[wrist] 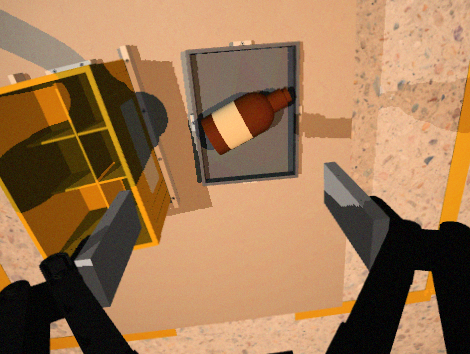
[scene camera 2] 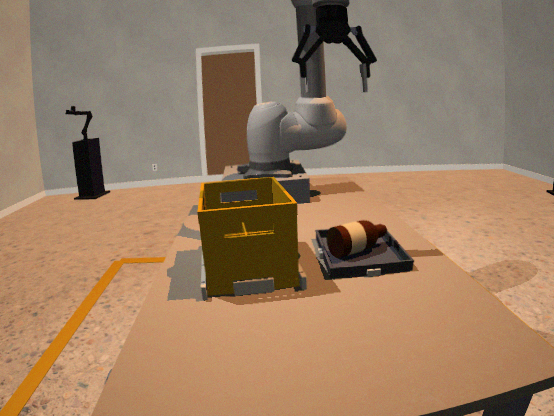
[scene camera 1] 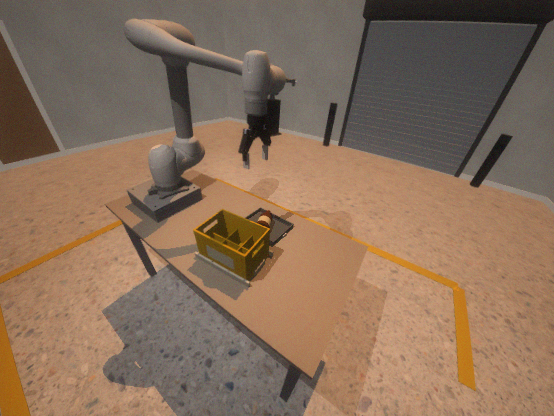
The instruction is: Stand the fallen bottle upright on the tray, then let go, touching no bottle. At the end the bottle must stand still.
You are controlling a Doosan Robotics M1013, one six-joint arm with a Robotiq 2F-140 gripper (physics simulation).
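Frame: origin at the arm's base, x ahead, y left, z up, level; millimetres.
Seen in the pictures: gripper, fingertip midpoint: (wrist: pixel 229 196) (scene camera 2: pixel 337 91) (scene camera 1: pixel 256 163); arm's base at its link origin: (scene camera 2: pixel 270 172) (scene camera 1: pixel 170 188).
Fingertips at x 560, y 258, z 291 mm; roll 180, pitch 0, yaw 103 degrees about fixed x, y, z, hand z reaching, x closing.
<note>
Pixels of each thing's top centre, then the offset from my fingertips to it. Level surfaces: height alone.
- brown bottle at its top centre: (wrist: pixel 251 121) (scene camera 2: pixel 361 221) (scene camera 1: pixel 265 214) dy +51, dx +19, dz -309 mm
- dark tray at its top centre: (wrist: pixel 247 119) (scene camera 2: pixel 360 243) (scene camera 1: pixel 266 222) dy +50, dx +30, dz -363 mm
- tall yellow crate at its top centre: (wrist: pixel 65 180) (scene camera 2: pixel 241 191) (scene camera 1: pixel 232 229) dy -215, dx +102, dz -213 mm
- table at its surface level: dz -388 mm
The brown bottle (scene camera 1: pixel 265 218) (scene camera 2: pixel 356 237) (wrist: pixel 232 127) with a cream label lies on its side in the dark tray (scene camera 1: pixel 281 231) (scene camera 2: pixel 350 271) (wrist: pixel 250 162). In the wrist view it lies at a slant, its base near the tray's left wall and its neck at the right wall, pointing up and right. My gripper (scene camera 1: pixel 256 161) (scene camera 2: pixel 335 89) (wrist: pixel 229 196) is wide open and empty. It points down, high above the table and apart from the bottle. In the wrist view the bottle lies beyond the fingertips. The crate hides part of the tray in scene camera 1.
A tall yellow crate (scene camera 1: pixel 241 262) (scene camera 2: pixel 247 255) (wrist: pixel 120 150) with inner dividers stands beside the tray, left of it in the wrist view, between low pale rails. The arm's base (scene camera 1: pixel 165 200) (scene camera 2: pixel 296 189) stands at one end of the table (scene camera 1: pixel 310 300) (scene camera 2: pixel 300 345).
</note>
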